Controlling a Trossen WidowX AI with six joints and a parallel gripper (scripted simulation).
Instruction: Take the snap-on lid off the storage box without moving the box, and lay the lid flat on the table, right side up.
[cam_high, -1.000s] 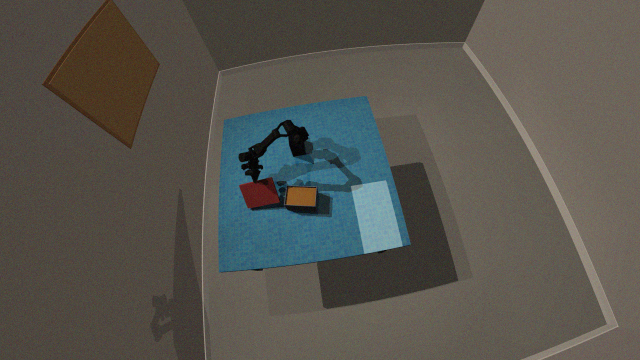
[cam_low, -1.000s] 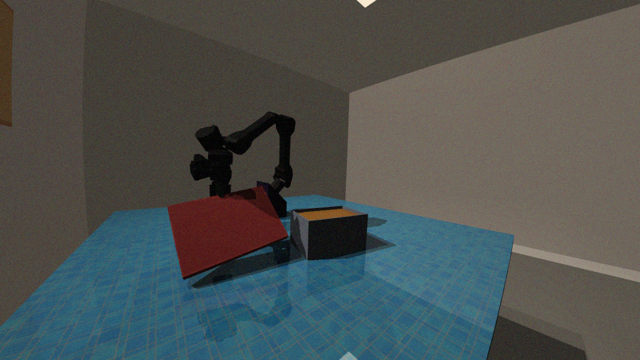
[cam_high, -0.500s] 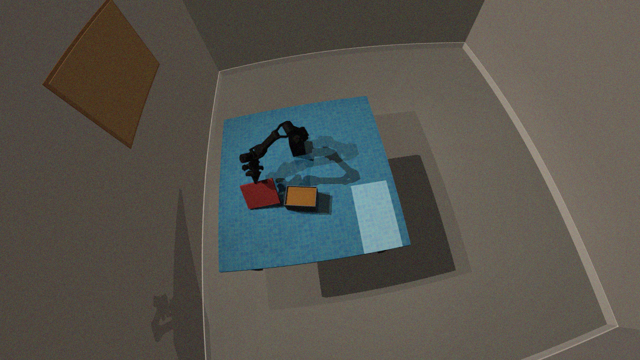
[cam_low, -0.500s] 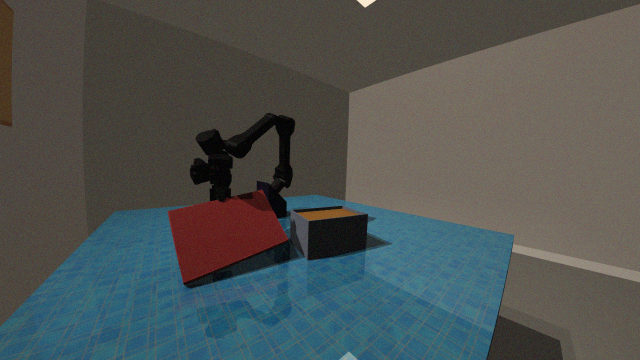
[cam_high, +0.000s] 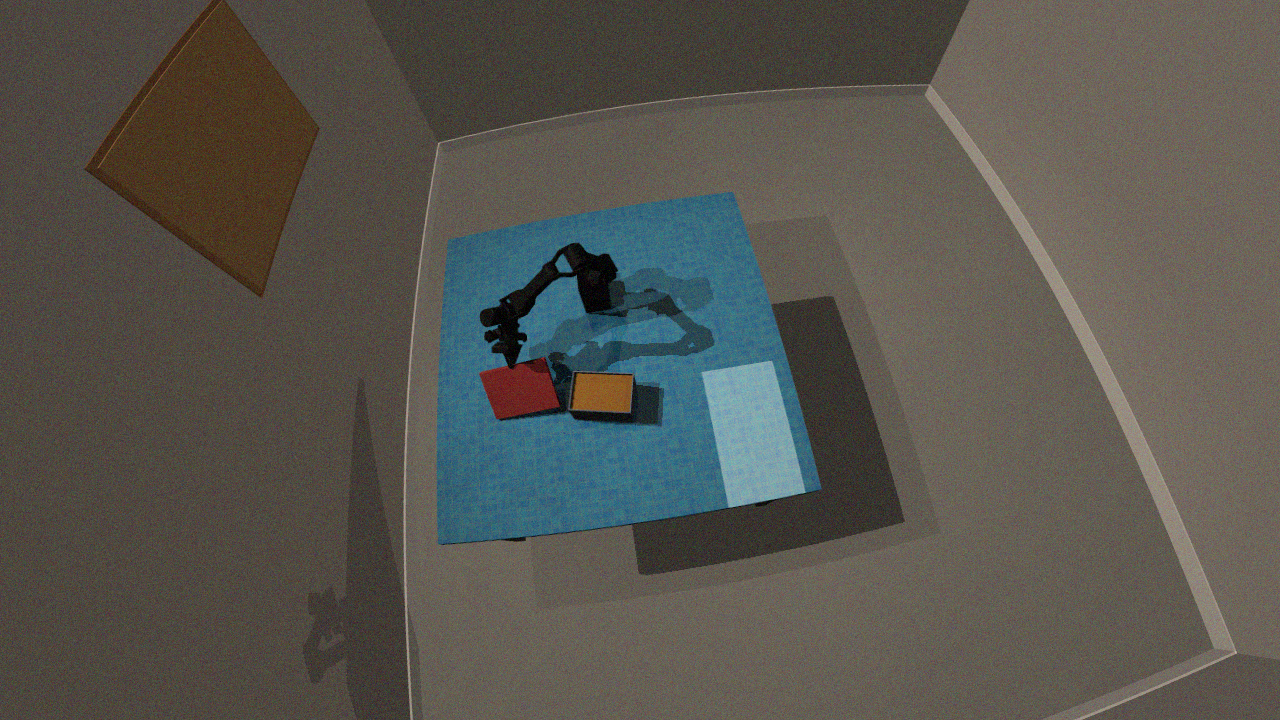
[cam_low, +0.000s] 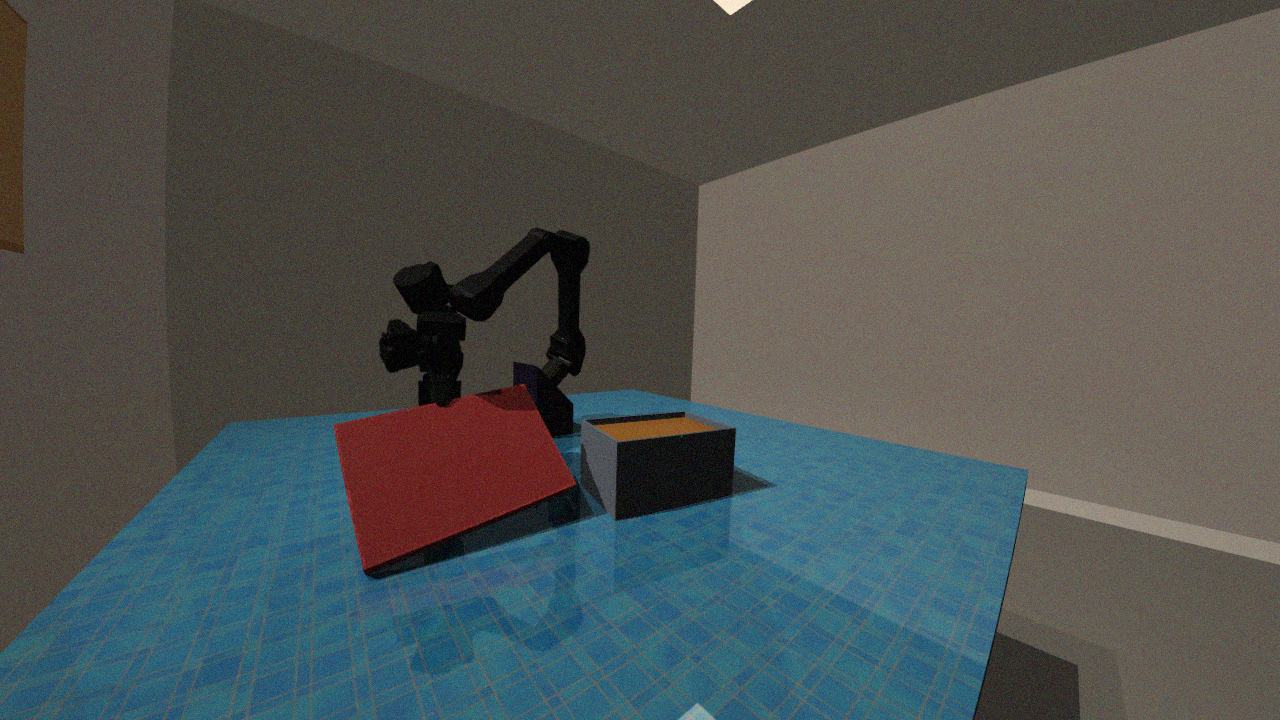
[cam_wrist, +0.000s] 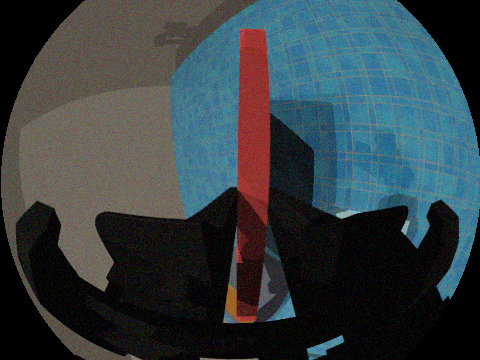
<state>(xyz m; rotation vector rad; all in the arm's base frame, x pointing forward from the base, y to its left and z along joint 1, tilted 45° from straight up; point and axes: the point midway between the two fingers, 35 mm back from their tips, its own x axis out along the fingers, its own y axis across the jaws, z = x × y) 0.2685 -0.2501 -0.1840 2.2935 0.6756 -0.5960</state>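
My gripper tip is 6 cm short of the red lid, 1 cm to the right of it and 5 cm above it. From my gripper tip the other things lie so: storage box 13 cm ahead, 29 cm to the left, 8 cm below.
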